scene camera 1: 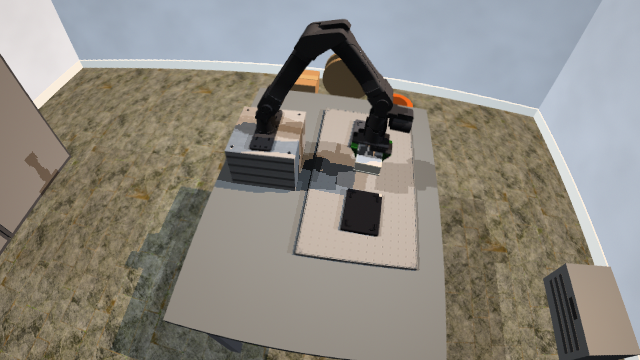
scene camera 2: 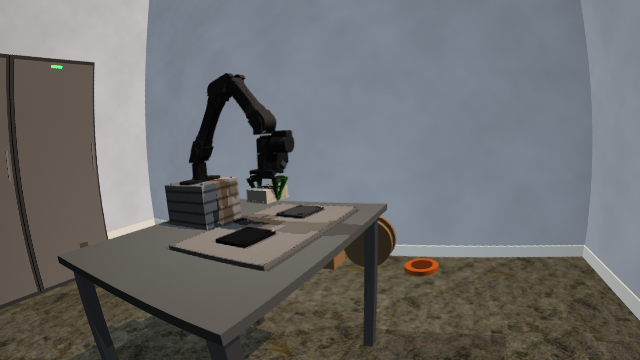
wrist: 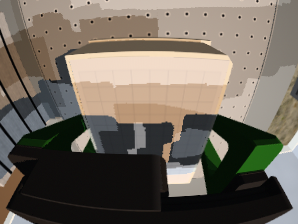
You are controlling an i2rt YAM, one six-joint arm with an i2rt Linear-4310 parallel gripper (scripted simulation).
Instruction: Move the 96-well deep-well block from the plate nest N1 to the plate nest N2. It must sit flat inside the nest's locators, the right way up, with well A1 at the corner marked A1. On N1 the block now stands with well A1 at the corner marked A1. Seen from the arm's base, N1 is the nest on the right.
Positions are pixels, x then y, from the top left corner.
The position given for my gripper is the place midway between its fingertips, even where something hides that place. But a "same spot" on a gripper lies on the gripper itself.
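Looking at my gripper (scene camera 1: 374,139) and at my gripper (scene camera 2: 261,164), I am seeing one and the same spot on it. My gripper shows in the wrist view (149,110) too.
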